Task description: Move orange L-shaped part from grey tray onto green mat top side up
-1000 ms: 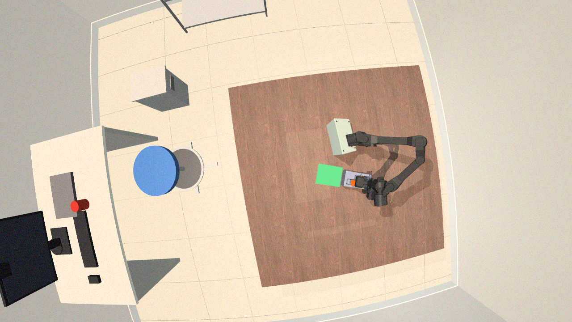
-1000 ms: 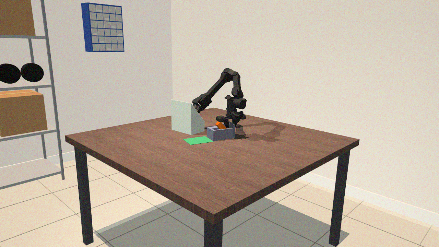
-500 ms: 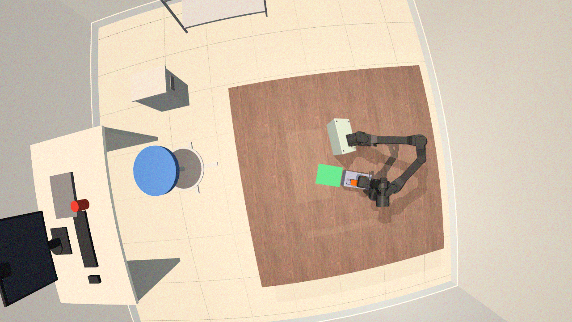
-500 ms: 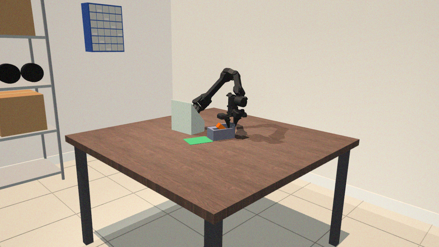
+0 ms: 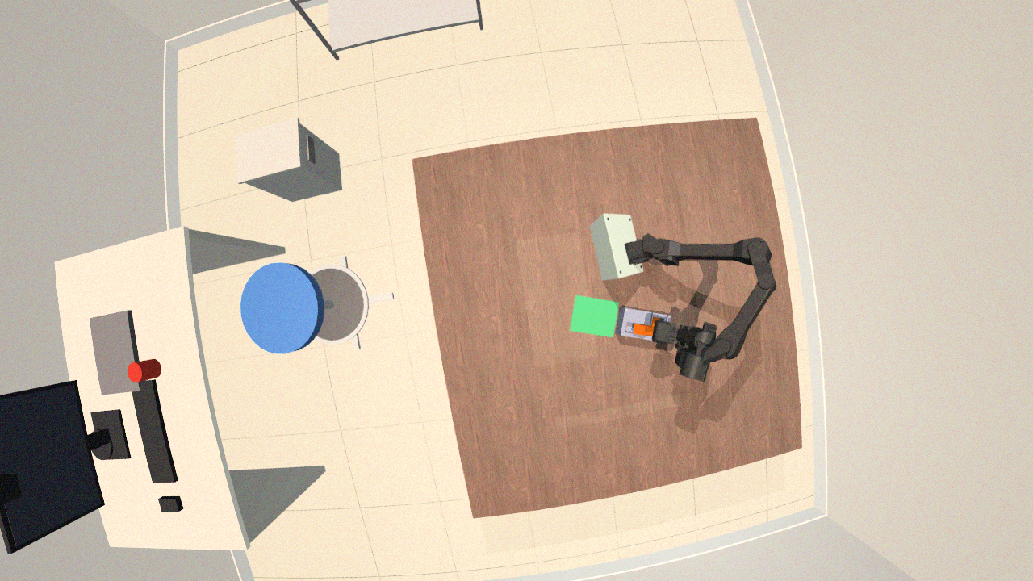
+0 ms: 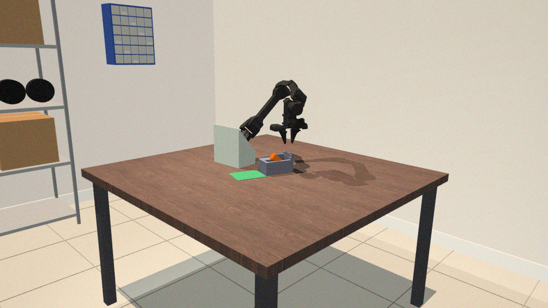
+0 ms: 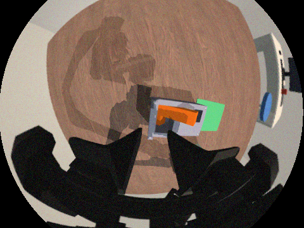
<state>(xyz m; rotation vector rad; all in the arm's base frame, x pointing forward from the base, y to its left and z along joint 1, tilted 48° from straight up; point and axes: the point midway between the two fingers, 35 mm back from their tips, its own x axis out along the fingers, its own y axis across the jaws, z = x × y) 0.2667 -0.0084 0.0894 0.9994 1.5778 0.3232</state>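
The orange L-shaped part lies 2 cm behind my gripper tip, 4 cm to the right of it and 10 cm below it. The rest, counted from my gripper tip: green mat 10 cm behind, 20 cm to the right, 15 cm below.
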